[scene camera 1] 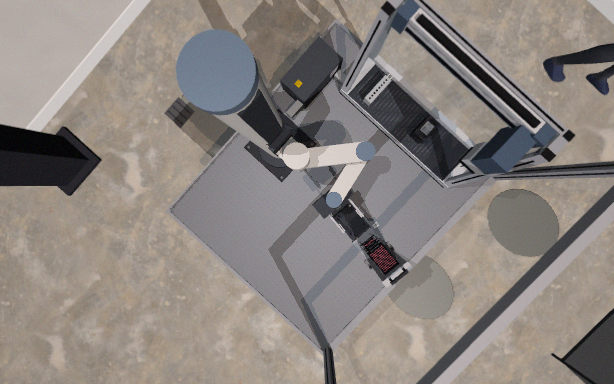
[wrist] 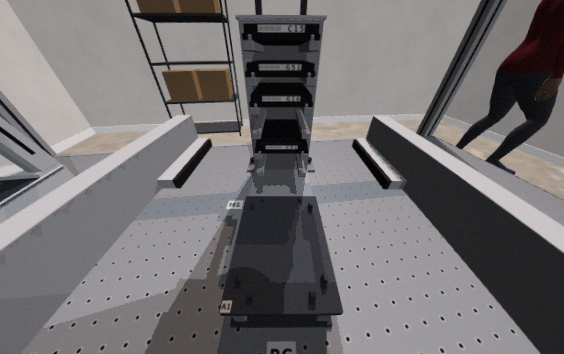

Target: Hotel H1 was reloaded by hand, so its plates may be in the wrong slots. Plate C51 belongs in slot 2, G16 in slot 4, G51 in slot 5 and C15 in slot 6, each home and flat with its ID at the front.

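Places are measured from the arm's base along level axes (x up, y ahead, z left), in metres.
Pixels of known places: gripper, fingertip midpoint: [scene camera 1: 353, 224] [wrist: 282, 130].
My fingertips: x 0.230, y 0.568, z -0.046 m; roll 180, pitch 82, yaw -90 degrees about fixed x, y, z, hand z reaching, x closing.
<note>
Ahead of a thing's pixels: the offset from my fingertips to its top centre. "pt": to the spot under its first point.
Hotel H1 [scene camera 1: 370, 241] [wrist: 316, 55] stands beyond the gripper. In the wrist view, front labels read, top down, C15 @(dx +0.067, dy +0.192, dz -0.023 m) [wrist: 281, 28], G51 @(dx +0.032, dy +0.192, dz -0.022 m) [wrist: 280, 67], G16 @(dx -0.004, dy +0.192, dz -0.023 m) [wrist: 281, 99] and C51 @(dx -0.075, dy +0.192, dz -0.024 m) [wrist: 281, 147]. The three upper plates sit in successive levels; a wider gap separates G16 from C51, with side ledges below C51. All four IDs face the gripper. The plates look roughly level; seating at the back is hidden. My gripper [scene camera 1: 354, 225] [wrist: 282, 130] is open and empty, short of the hotel, its two fingers spread above and either side of the dark nest.
The dark nest @(dx -0.147, dy +0.021, dz -0.002 m) [scene camera 1: 350, 220] [wrist: 285, 245] has small pegs and A1 and H1 corner labels. A framed station with a black deck [scene camera 1: 400, 112] stands beside the arm. A dark box @(pt dx -0.102, dy -0.679, dz +0.445 m) [scene camera 1: 312, 70] stands near the arm's column. A person [wrist: 525, 75] is at the right.
</note>
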